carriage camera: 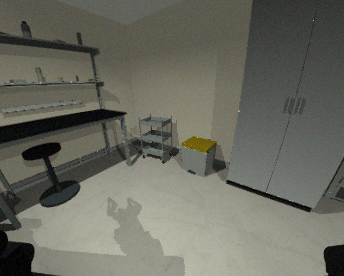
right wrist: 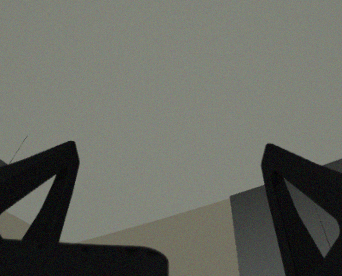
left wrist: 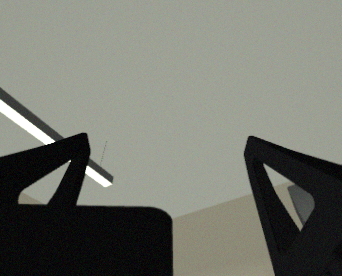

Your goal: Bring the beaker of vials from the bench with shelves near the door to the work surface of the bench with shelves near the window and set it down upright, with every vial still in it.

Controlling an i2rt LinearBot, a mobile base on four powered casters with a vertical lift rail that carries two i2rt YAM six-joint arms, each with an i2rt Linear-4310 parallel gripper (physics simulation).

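A bench with shelves [carriage camera: 65,122] stands at the left in the carriage view, with a black work surface. Which of the two benches it is cannot be told from this view. No beaker of vials shows on the visible part of its top or in any other view. My left gripper [left wrist: 167,143] is open and empty, pointing up toward the ceiling. My right gripper [right wrist: 170,152] is also open and empty, pointing up toward the ceiling. Both are far from the bench.
A black round stool [carriage camera: 42,151] stands at the bench's front. A grey three-tier cart [carriage camera: 156,121] stands beyond the bench's far end, beside a bin with a yellow lid [carriage camera: 199,144]. A tall grey cabinet [carriage camera: 272,100] stands at the right. Bottles and small items sit on the shelves.
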